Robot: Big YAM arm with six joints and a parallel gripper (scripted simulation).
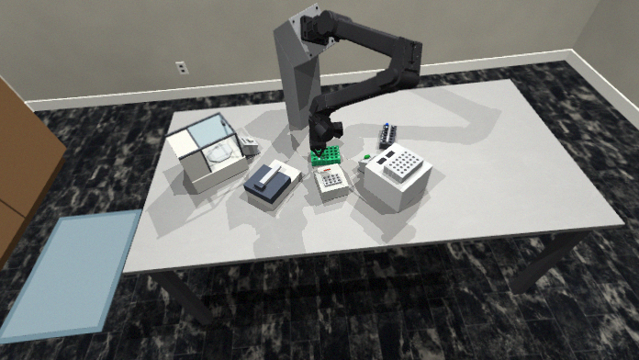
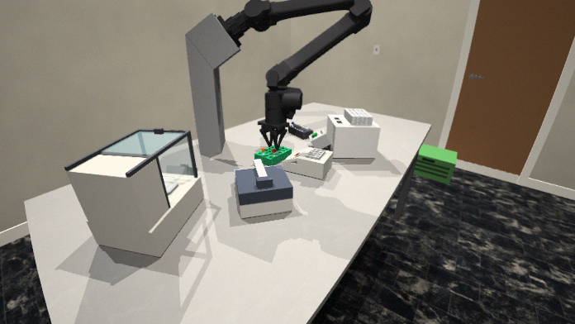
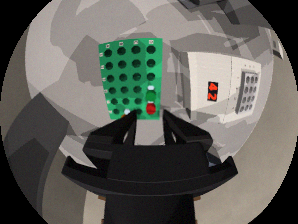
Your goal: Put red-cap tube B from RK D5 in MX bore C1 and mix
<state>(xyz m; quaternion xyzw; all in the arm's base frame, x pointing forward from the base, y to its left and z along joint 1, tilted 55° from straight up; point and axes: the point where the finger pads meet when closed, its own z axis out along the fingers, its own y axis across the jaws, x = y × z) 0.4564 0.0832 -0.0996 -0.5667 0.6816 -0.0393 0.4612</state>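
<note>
Now: hand 4 cm above the pale-capped tube and 2 cm to the right of it. Round my hand: green tube rack RK 5 cm below, 3 cm to the left, 3 cm behind; then dry block DB 13 cm ahead, 5 cm to the left, 4 cm below; then green start key 21 cm to the left, 3 cm ahead.
</note>
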